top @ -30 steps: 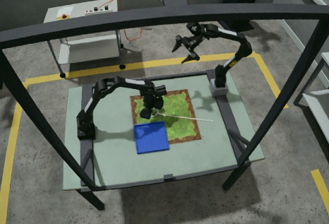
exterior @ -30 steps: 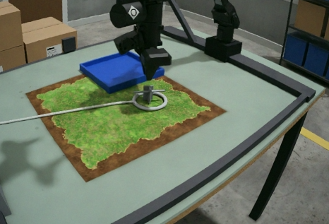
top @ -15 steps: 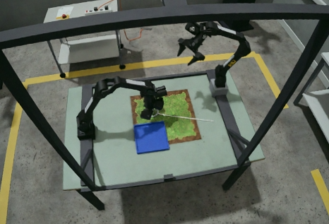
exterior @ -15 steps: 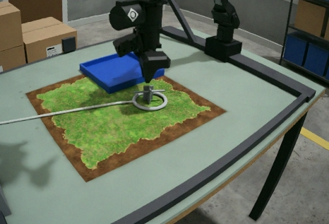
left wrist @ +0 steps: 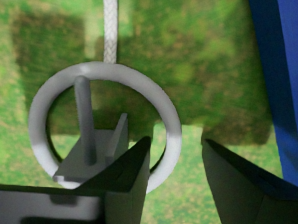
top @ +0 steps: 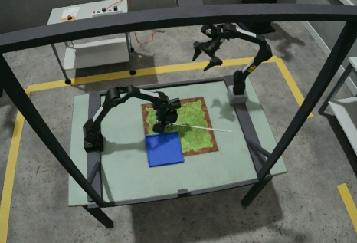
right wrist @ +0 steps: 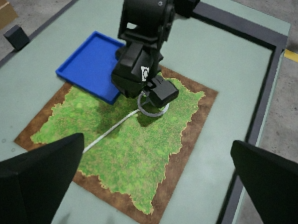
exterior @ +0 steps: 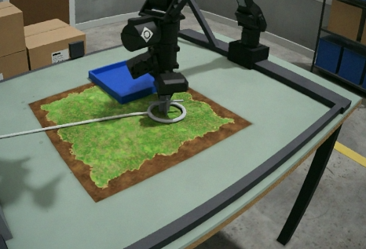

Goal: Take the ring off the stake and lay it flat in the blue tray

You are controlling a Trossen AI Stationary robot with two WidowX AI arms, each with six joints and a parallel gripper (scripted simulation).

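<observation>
Now: left hand 3 cm short of the grey stake, 2 cm to the left of it and 2 cm above it. Also, from my left hand: blue tray: 14 cm behind, 5 cm to the left, 3 cm below; grass mat: 8 cm to the right, 5 cm below, 3 cm behind.
</observation>
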